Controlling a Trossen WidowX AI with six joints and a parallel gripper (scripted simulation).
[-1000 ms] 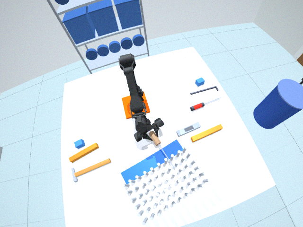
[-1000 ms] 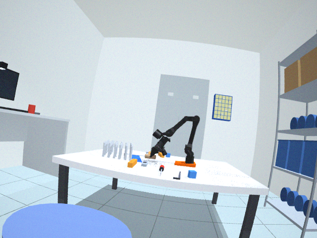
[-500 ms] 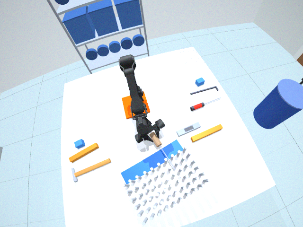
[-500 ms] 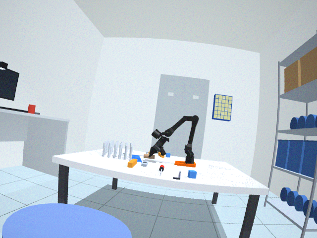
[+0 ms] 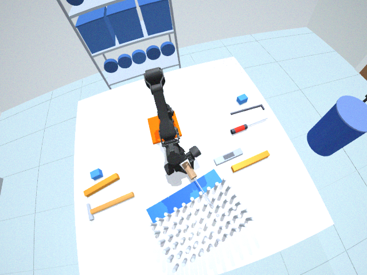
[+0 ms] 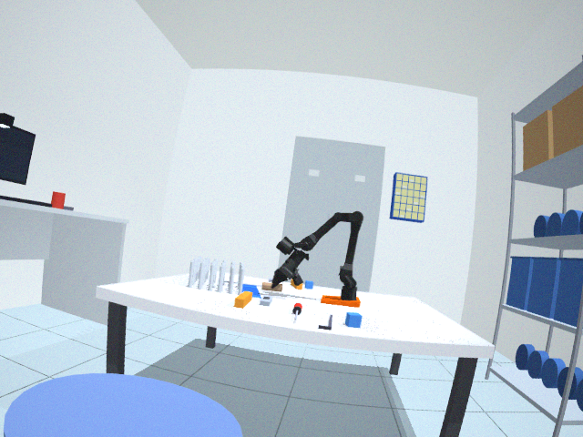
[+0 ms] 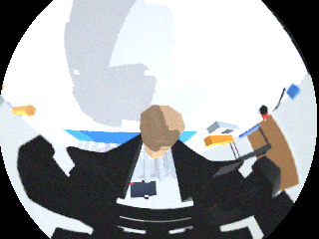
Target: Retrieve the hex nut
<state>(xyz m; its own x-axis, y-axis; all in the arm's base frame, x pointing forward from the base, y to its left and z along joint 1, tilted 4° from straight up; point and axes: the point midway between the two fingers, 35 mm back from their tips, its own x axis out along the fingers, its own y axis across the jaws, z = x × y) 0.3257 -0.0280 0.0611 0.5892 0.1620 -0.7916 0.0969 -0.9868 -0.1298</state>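
The blue taped strip lies 10 cm ahead of my gripper tip, 8 cm to the right of it and 3 cm below it. The rest, counted from my gripper tip: wooden-handled pick tool 10 cm ahead, 1 cm to the left; hex nut 25 cm ahead, 3 cm below, 2 cm to the left; grey plate 22 cm to the left, 2 cm below, 2 cm ahead.
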